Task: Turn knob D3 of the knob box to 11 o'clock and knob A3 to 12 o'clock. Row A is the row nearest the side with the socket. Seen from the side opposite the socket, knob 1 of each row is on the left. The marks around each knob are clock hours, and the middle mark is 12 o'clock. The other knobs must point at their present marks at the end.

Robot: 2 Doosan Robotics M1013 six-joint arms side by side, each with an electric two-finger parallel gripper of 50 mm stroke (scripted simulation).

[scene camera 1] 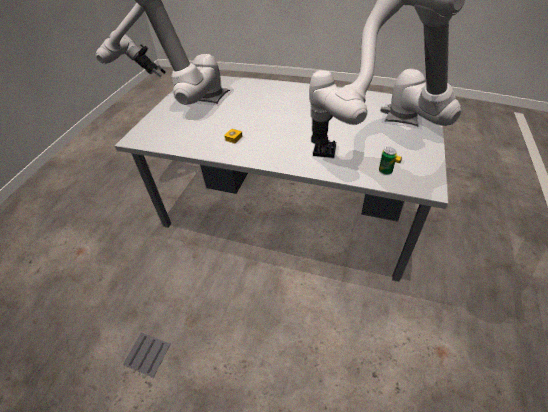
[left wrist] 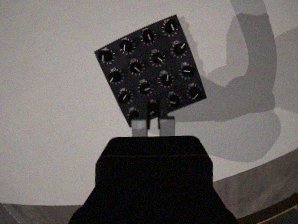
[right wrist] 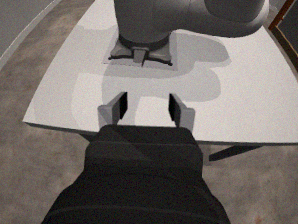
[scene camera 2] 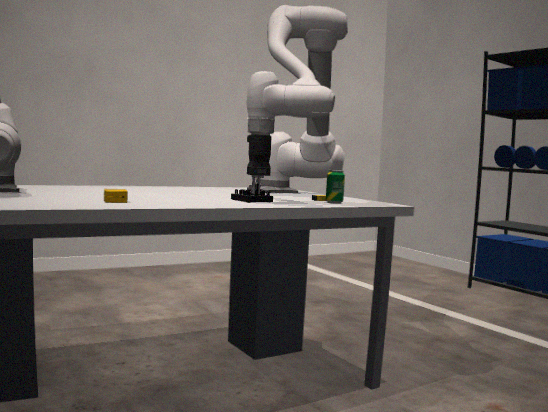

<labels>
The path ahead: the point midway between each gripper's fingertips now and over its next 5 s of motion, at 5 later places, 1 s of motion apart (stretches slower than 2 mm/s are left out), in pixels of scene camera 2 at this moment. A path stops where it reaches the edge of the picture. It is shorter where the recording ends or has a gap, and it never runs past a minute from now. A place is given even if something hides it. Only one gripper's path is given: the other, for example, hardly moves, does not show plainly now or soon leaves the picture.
The left gripper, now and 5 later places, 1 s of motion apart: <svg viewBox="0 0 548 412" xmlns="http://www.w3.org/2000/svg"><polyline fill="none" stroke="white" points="255,193 257,181 260,179 257,177 256,180 255,188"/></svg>
</labels>
